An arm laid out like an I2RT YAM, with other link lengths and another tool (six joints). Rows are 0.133 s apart.
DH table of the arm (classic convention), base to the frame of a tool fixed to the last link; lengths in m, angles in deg. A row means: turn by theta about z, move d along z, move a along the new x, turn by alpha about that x. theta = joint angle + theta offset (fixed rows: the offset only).
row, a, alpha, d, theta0
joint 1, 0.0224, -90.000, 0.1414, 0.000
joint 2, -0.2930, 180.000, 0.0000, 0.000
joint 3, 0.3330, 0.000, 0.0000, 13.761
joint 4, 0.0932, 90.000, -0.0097, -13.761
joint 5, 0.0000, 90.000, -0.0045, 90.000
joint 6, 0.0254, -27.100, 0.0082, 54.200
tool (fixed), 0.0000, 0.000, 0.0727, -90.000
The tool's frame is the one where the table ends.
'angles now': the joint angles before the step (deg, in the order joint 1, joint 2, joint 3, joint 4, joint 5, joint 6). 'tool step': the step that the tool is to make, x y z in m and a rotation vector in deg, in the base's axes. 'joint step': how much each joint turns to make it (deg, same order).
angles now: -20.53 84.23 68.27 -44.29 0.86 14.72
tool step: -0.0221 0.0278 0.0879 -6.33 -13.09 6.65
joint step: 3.23 -11.67 2.47 0.33 -0.68 -3.79
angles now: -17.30 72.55 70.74 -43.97 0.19 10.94
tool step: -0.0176 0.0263 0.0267 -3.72 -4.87 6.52
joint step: 3.76 -5.78 -0.83 0.73 -0.47 -3.56
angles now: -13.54 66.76 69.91 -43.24 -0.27 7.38
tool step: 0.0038 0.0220 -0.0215 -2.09 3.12 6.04
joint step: 4.33 0.70 -2.41 0.46 0.48 -3.13
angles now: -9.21 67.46 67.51 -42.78 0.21 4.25
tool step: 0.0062 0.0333 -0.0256 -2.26 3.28 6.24
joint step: 6.41 1.63 -2.44 1.08 1.92 -1.74
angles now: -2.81 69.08 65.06 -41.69 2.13 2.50
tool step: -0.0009 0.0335 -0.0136 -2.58 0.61 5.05
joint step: 6.38 0.17 -2.02 1.61 2.78 -0.83
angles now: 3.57 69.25 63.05 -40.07 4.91 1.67
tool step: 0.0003 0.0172 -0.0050 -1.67 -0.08 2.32
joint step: 3.35 0.44 -0.52 0.93 1.92 -0.42
